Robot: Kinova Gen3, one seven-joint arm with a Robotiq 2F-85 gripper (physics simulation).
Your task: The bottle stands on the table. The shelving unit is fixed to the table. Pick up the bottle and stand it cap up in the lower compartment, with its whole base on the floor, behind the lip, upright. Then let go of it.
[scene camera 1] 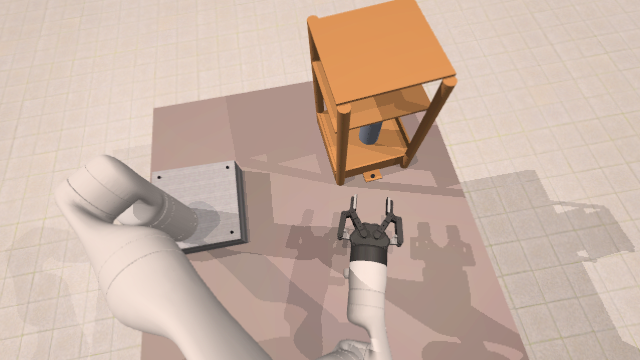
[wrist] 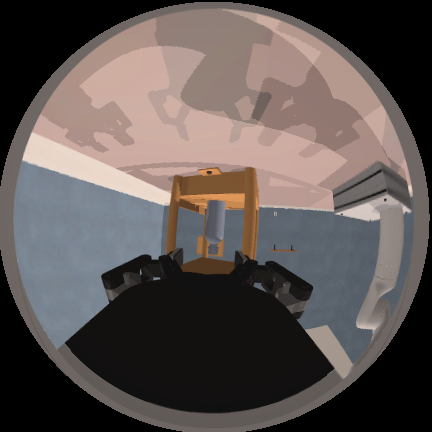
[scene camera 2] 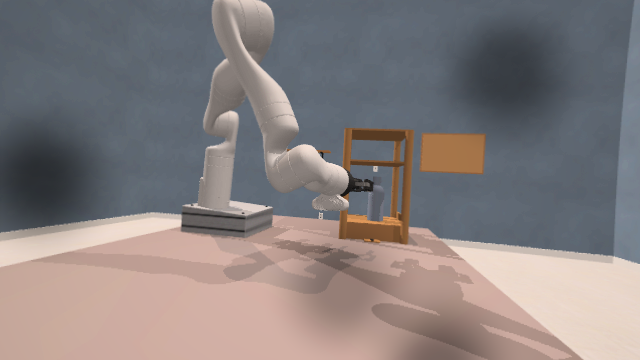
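Seen in the pictures: gripper, between the fingertips: (scene camera 1: 371, 196) (wrist: 208, 256) (scene camera 2: 356, 187); arm's base, origin of its link: (scene camera 1: 180, 223) (scene camera 2: 214, 206).
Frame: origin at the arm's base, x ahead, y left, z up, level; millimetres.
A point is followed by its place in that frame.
The blue-grey bottle (scene camera 1: 370, 133) {x 548, y 82, z 38 mm} (scene camera 2: 375, 204) {x 555, y 80, z 34 mm} (wrist: 215, 221) {x 547, y 83, z 37 mm} stands upright, cap up, in the lower compartment of the orange shelving unit (scene camera 1: 342, 145) {x 440, y 5, z 169 mm} (scene camera 2: 408, 190) {x 647, y 0, z 93 mm} (wrist: 250, 215) {x 440, y 5, z 27 mm}. Its base is on the compartment floor behind the front lip, apart from the posts. In scene camera 1 the middle shelf hides its upper part. My gripper (scene camera 1: 371, 200) {x 477, y -103, z 94 mm} (scene camera 2: 372, 185) (wrist: 208, 256) {x 477, y -103, z 94 mm} is open and empty. It is in front of the shelving unit, outside it, above the table, with its fingers pointing toward the compartment and apart from the bottle.
A small orange tab (scene camera 1: 372, 175) {x 540, y 4, z -74 mm} (scene camera 2: 371, 240) {x 538, y -2, z -77 mm} (wrist: 209, 172) {x 538, y 2, z -74 mm} with a dark hole lies at the unit's front foot. Two front posts flank the opening, and the middle shelf (scene camera 1: 390, 106) {x 566, y 55, z 187 mm} (scene camera 2: 377, 163) {x 555, y 83, z 182 mm} lies above the bottle. The arm's metal base plate (scene camera 1: 210, 180) {x 93, y 99, z -2 mm} (scene camera 2: 245, 212) {x 122, y -36, z -9 mm} is at the left on the table.
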